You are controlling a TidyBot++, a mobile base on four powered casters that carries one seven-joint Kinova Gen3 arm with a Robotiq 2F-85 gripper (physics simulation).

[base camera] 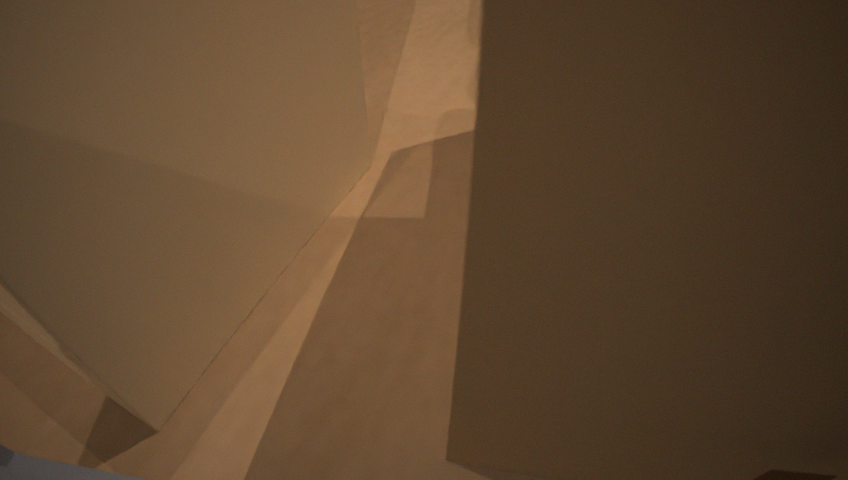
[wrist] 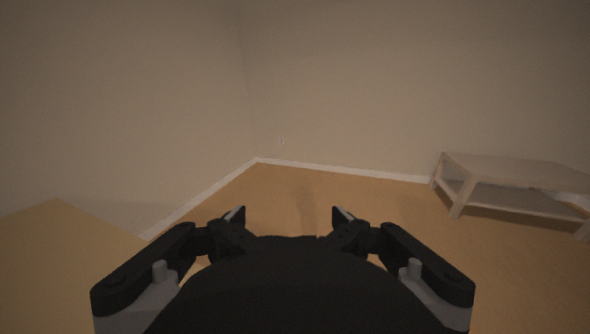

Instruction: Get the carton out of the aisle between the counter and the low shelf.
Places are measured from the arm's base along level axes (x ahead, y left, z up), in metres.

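Pixels of known places: gripper, fingertip midpoint: point(wrist: 289, 215).
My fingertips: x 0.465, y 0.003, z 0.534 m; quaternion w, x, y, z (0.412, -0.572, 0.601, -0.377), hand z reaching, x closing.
Behind a point stands the place of what it marks.
The carton point(base camera: 624, 237) {z -0.157, x 0.202, y -0.062 m} fills the right side of the base camera view, very close, as a dark brown face with an upright left edge. A small piece of darker tape shows at the bottom right. The low shelf point(base camera: 178, 148) {z -0.215, x 0.333, y 0.164 m} point(wrist: 45, 255) {z 0.214, x 0.668, y 0.790 m} shows as a tan end panel on the left in the base camera view and as a flat top at the lower left in the wrist view. A narrow wedge of floor separates carton and shelf. My gripper point(wrist: 289, 215) {z 0.534, x 0.465, y 0.003 m} is open and empty, above floor level. The carton and the counter cannot be made out in the wrist view.
A light wooden bench point(wrist: 520, 170) {z 0.054, x 1.341, y -1.883 m} with a lower board stands by the far wall point(wrist: 375, 90) {z 0.652, x 2.188, y -0.960 m} on the right. White baseboards meet in the corner ahead. Shadows cross the floor point(base camera: 368, 309) {z -0.396, x 0.344, y 0.056 m} between carton and shelf. A grey-blue edge of my base point(base camera: 59, 468) {z -0.287, x 0.147, y 0.195 m} shows at the lower left.
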